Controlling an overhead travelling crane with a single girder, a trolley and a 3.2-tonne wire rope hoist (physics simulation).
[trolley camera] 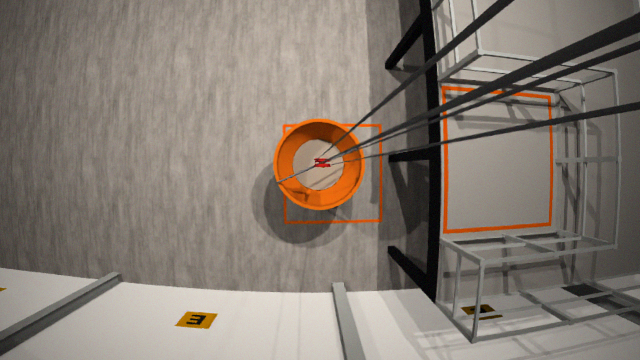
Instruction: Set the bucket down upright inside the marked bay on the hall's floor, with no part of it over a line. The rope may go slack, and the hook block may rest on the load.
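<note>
The orange bucket [322,199] hangs upright, its open top toward the camera. Its shadow lies apart from it on the floor, down and left. The small red hook block [322,163] shows over the middle of the bucket on taut ropes and carries it; the hook itself is too small to make out. Below is an orange-outlined bay [381,190] on the floor. In this view the bucket's rim overlaps the bay's left and top lines, and the right and bottom lines show beside it. The height above the floor cannot be read exactly.
A black barrier [433,195] with side struts stands right of the bay. Beyond it are a larger orange outline [551,190] and grey open-frame structures [478,300]. A white wall with a grey post [345,320] and a yellow sign [196,320] runs along the bottom.
</note>
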